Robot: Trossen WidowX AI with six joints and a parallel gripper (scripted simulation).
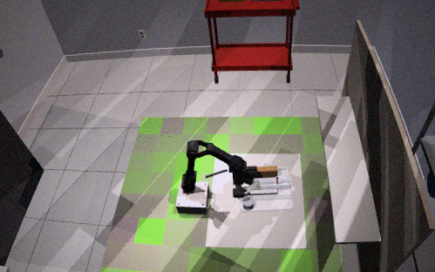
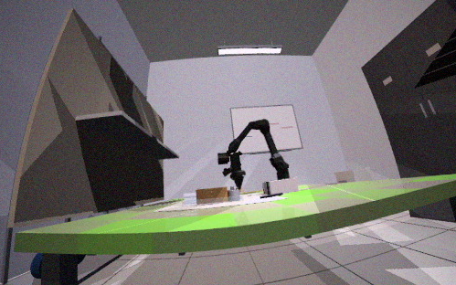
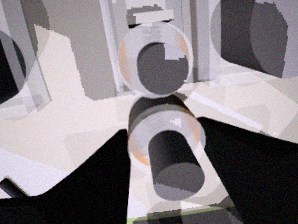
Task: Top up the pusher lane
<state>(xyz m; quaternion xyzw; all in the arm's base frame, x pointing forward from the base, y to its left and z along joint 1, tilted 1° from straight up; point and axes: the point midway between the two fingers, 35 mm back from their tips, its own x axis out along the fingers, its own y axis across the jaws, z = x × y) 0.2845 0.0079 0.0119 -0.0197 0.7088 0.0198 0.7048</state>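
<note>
Now: the clear lane unit 190 mm ahead of my gripper tip, 30 mm to the left of it and 30 mm below it. Also, from my gripper tip: wooden panel 660 mm ahead, 30 mm to the right, 350 mm above; thin black stick 140 mm behind, 150 mm to the left, 50 mm below.
</note>
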